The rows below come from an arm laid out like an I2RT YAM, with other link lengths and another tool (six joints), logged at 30 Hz.
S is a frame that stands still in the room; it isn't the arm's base.
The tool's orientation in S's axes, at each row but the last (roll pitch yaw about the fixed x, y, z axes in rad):
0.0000, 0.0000, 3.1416
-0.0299, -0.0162, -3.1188
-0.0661, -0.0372, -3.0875
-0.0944, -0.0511, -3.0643
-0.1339, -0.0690, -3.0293
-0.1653, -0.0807, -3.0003
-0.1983, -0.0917, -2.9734
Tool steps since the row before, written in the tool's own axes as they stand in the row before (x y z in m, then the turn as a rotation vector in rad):
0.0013, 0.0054, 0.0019, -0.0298, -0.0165, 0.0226
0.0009, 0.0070, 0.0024, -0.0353, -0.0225, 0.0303
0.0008, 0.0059, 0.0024, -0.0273, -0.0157, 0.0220
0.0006, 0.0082, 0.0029, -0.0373, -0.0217, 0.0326
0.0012, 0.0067, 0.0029, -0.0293, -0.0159, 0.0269
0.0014, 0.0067, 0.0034, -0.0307, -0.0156, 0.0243
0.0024, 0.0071, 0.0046, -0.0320, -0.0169, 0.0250
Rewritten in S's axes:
-0.0013, -0.0054, 0.0019, 0.0298, 0.0165, 0.0226
-0.0007, -0.0071, 0.0022, 0.0353, 0.0224, 0.0304
-0.0004, -0.0061, 0.0020, 0.0273, 0.0157, 0.0220
0.0002, -0.0084, 0.0021, 0.0375, 0.0215, 0.0326
-0.0003, -0.0071, 0.0021, 0.0297, 0.0156, 0.0267
-0.0002, -0.0073, 0.0024, 0.0308, 0.0159, 0.0240
-0.0008, -0.0081, 0.0033, 0.0320, 0.0172, 0.0248

